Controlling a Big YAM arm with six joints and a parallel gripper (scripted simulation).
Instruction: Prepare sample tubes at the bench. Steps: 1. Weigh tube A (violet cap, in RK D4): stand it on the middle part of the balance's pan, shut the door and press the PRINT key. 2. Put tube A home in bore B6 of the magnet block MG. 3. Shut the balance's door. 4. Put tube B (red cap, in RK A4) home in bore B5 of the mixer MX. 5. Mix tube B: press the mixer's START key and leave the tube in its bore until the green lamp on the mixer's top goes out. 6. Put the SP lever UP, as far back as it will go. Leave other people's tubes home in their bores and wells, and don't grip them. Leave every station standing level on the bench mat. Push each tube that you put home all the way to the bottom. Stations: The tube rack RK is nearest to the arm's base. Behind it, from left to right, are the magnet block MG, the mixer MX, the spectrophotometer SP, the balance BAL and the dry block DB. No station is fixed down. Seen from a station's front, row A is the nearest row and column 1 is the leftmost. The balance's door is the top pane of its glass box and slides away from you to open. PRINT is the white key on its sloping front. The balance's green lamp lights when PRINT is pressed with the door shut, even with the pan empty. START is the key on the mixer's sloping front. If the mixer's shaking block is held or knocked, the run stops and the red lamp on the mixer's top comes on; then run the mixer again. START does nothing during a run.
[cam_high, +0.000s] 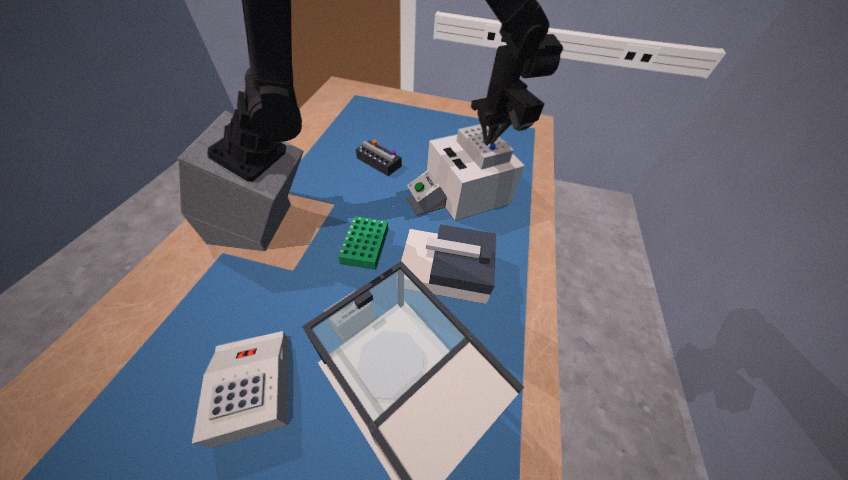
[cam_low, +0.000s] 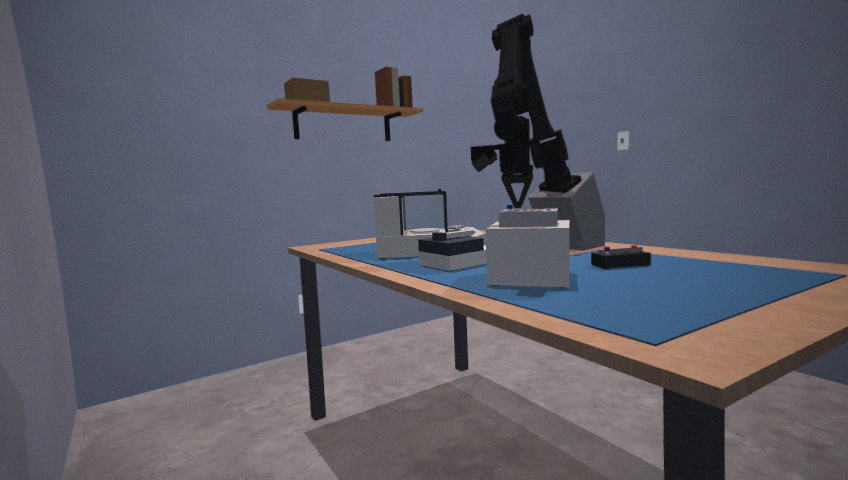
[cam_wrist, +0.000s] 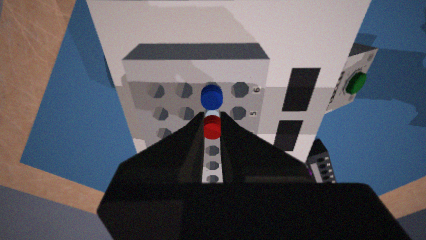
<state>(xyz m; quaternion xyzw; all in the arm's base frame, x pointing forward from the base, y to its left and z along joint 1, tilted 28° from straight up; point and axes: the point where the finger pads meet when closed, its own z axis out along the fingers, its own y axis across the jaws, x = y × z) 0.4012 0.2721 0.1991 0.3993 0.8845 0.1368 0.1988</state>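
Now: hand 3 cm above the blue-capped tube, 1 cm to the left of it and 1 cm short of it. The rest, counted from my hand: SP lever 27 cm to the right, 9 cm below; then grey shaking block 3 cm below, 2 cm to the left, 1 cm behind; then green start key 14 cm behind, 11 cm below, 10 cm to the right.
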